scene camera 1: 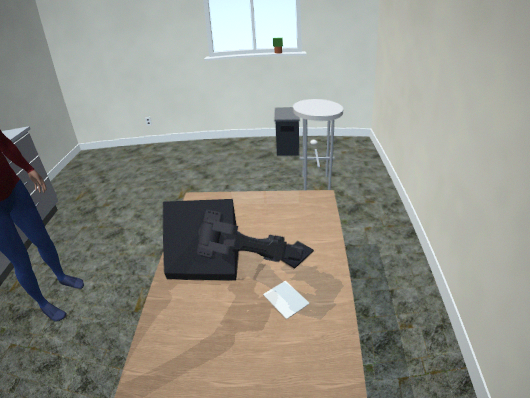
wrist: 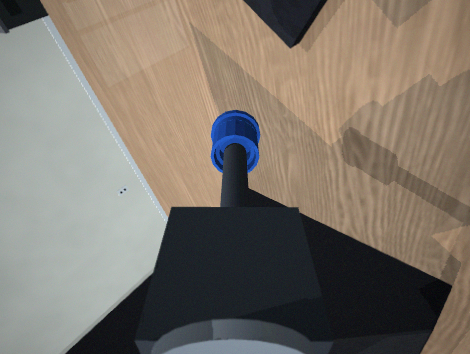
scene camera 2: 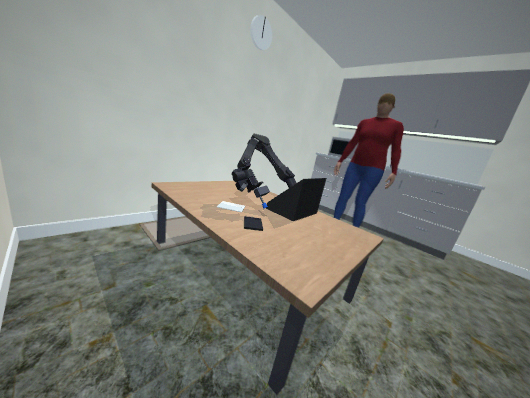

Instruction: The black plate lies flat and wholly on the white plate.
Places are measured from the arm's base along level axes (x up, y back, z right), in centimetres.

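Pixels of known places: hand at its tool point: (wrist: 235, 133) (scene camera 2: 265, 207); arm's base at its link origin: (scene camera 2: 294, 189).
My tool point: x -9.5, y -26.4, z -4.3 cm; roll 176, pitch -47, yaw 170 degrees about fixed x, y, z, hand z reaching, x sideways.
For each thing: its middle in the pictures, then the offset to it from my tool point. Level surfaces: height alone.
- black plate at the middle of its body: (scene camera 1: 296, 254) (scene camera 2: 253, 223) dx -6.9, dy -10.4, dz -3.9 cm
- white plate at the middle of its body: (scene camera 1: 286, 299) (scene camera 2: 231, 206) dx -7.1, dy -9.3, dz +22.1 cm
- table at its surface level: dx -7.4 cm
The black plate (scene camera 1: 307, 251) (scene camera 2: 253, 223) (wrist: 289, 22) lies flat on the wooden table, apart from the white plate; the arm partly covers it in scene camera 1, and one corner shows at the top of the wrist view. The white plate (scene camera 1: 286, 300) (scene camera 2: 231, 206) also lies flat on the table, with nothing on it, and does not show in the wrist view. My gripper, a blue suction cup (scene camera 2: 264, 205) (wrist: 235, 130), is open and holds nothing. It hangs beside the black plate, on the side toward the black box, and is hidden under the arm in scene camera 1.
A large black box (scene camera 1: 195, 262) (scene camera 2: 310, 200) (wrist: 375, 295) with a slanted top stands on the table (scene camera 1: 240, 360) (scene camera 2: 300, 260) (wrist: 295, 95) at the arm's base. A person (scene camera 1: 22, 210) (scene camera 2: 375, 145) stands beyond the table on the box's side. A white round stool (scene camera 1: 318, 108) stands past the table's end.
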